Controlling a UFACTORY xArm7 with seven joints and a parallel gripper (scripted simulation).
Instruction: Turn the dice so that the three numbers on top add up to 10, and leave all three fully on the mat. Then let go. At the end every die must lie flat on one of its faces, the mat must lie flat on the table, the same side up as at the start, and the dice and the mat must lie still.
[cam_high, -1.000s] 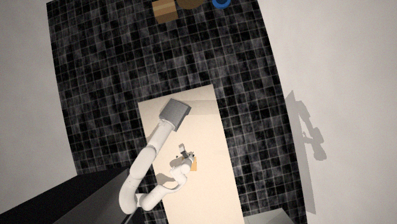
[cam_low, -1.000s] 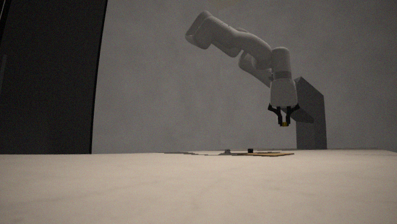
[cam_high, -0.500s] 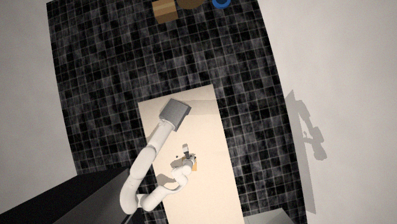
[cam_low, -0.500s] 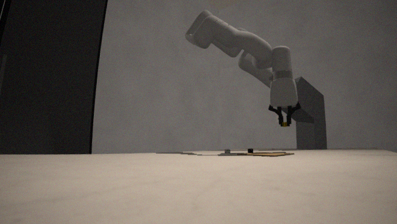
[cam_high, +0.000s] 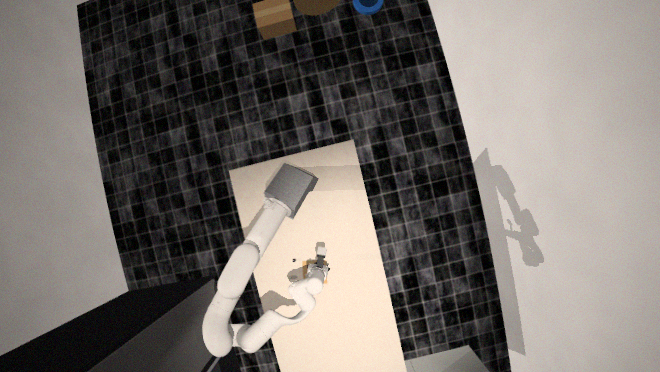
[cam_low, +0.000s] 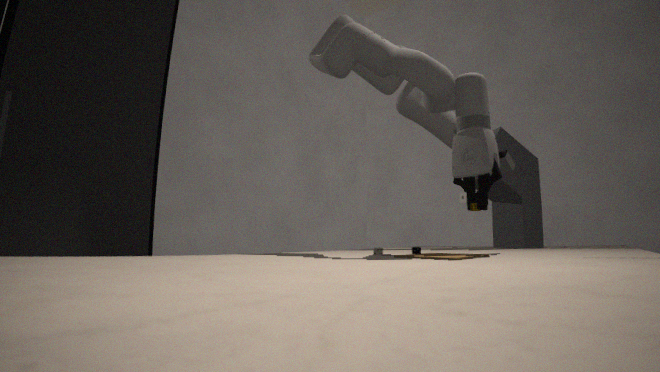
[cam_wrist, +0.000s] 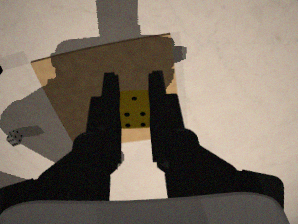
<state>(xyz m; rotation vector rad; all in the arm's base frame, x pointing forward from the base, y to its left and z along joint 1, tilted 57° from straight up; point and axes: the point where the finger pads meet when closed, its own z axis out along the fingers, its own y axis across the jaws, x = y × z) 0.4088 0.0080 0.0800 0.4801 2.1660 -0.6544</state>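
The tan mat lies 50 mm ahead of my hand, 80 mm to the right of it and 120 mm below it. Also, from my hand: pale die: 220 mm to the right, 110 mm below; then yellow die: 10 mm ahead, 10 mm below; then black die: 80 mm behind, 140 mm to the right, 110 mm below.
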